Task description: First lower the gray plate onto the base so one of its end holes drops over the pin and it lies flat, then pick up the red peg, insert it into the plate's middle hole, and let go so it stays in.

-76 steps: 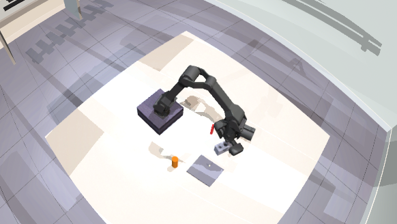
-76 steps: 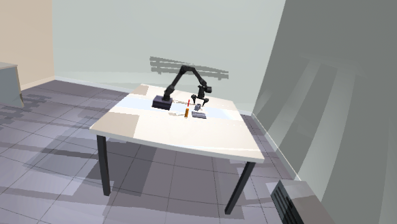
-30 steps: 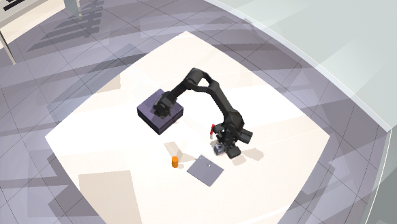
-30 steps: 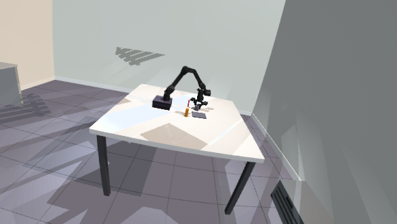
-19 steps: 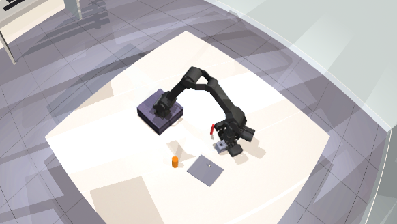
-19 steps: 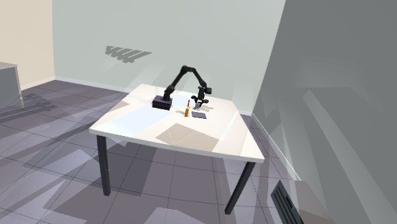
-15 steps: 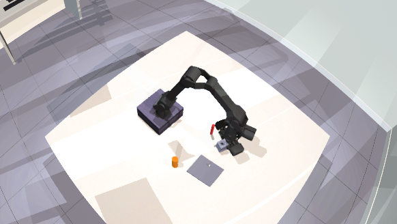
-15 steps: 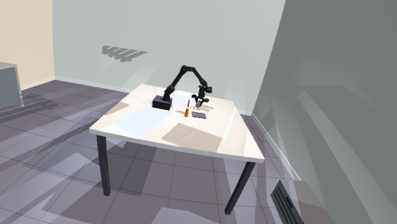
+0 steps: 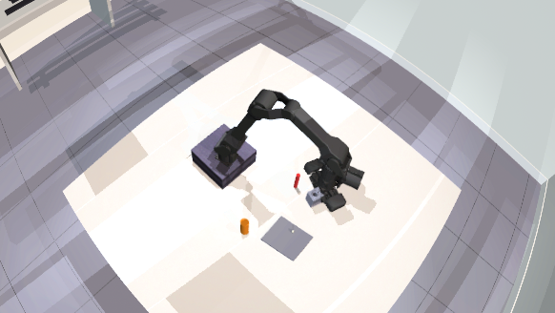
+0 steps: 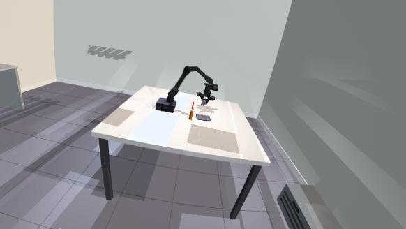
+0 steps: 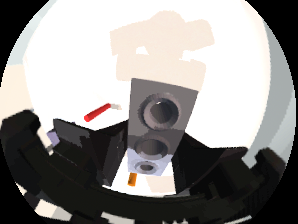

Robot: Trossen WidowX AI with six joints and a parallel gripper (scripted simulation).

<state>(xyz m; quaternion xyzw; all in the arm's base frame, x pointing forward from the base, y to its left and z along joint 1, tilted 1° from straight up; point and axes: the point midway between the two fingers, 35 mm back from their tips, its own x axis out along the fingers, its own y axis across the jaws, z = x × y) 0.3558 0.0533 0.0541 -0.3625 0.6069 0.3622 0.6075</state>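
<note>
My gripper tip is 10 mm past the base, 150 mm to the left of it and 80 mm above it. Round my gripper tip: orange cylinder: 150 mm behind, 220 mm to the right, 50 mm below; then red peg: 110 mm behind, 30 mm to the left, 50 mm below; then gray plate: 30 mm above.
</note>
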